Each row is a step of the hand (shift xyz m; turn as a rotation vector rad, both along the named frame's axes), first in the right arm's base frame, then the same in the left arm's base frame.
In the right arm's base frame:
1: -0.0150 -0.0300 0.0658 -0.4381 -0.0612 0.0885
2: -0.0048 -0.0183 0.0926 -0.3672 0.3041 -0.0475
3: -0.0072 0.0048 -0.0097 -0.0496 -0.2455 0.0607
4: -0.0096 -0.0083 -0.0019 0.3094 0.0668 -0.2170
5: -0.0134 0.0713 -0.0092 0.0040 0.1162 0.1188
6: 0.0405 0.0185 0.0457 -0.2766 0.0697 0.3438
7: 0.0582 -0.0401 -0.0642 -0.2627 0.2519 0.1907
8: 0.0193 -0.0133 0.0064 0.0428 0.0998 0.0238
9: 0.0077 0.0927 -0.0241 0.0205 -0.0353 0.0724
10: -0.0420 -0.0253 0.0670 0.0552 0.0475 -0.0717
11: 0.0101 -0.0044 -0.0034 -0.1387 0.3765 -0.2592
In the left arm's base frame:
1: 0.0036 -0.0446 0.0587 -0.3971 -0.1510 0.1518
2: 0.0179 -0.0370 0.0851 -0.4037 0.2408 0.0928
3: -0.0097 0.0053 -0.0068 -0.0041 -0.2575 0.0107
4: -0.0087 -0.0093 -0.0019 0.2438 0.1602 -0.2494
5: -0.0239 0.0684 0.0101 0.0153 0.0891 0.1395
6: 0.0469 0.0156 0.0404 -0.2014 -0.0482 0.3958
7: 0.0473 -0.0160 -0.0814 -0.2441 0.1605 0.2890
8: 0.0217 -0.0108 -0.0005 0.0342 0.0988 0.0378
9: -0.0094 0.0956 -0.0031 0.0401 -0.0450 0.0572
10: -0.0229 -0.0449 0.0660 0.0318 0.0695 -0.0678
11: 0.0096 -0.0019 -0.0061 -0.2378 0.3916 -0.1352

